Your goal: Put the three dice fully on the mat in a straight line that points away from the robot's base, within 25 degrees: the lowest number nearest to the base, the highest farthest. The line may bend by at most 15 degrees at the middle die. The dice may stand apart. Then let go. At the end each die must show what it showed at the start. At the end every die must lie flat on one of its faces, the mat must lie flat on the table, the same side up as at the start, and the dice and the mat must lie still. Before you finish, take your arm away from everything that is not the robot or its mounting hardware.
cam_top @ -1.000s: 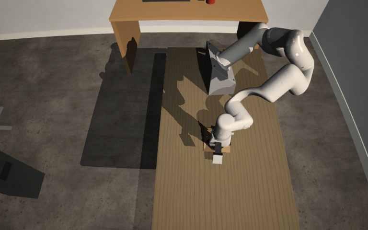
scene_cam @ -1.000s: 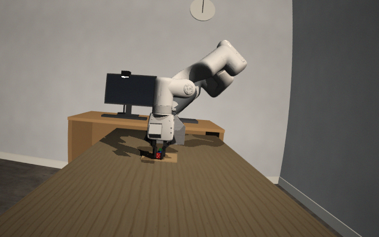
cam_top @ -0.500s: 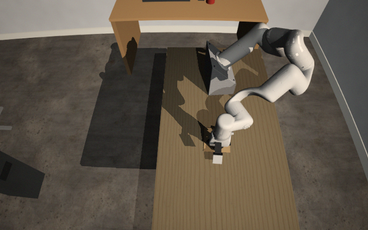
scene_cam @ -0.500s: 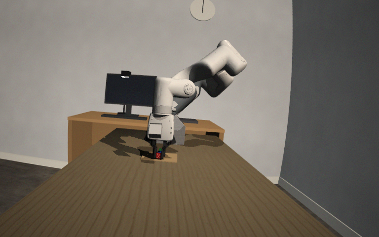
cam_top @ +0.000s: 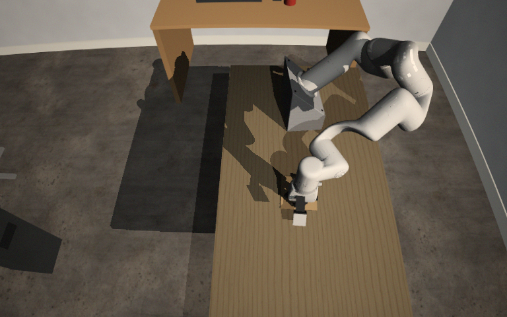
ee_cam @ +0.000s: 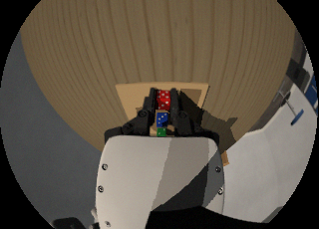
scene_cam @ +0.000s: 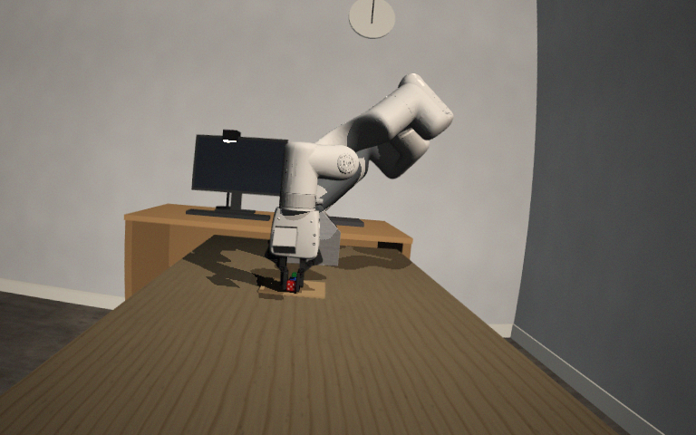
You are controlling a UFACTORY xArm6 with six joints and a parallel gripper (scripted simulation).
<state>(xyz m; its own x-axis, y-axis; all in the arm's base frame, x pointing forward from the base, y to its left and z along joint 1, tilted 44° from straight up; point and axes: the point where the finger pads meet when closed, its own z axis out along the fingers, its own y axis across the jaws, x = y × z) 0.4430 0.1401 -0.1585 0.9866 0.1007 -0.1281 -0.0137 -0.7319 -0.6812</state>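
The red die is 10 mm below my hand. Also, from my hand: green die (100 mm behind, 20 mm below); then tan mat (50 mm behind, 30 mm below); then blue die (50 mm behind, 20 mm below).
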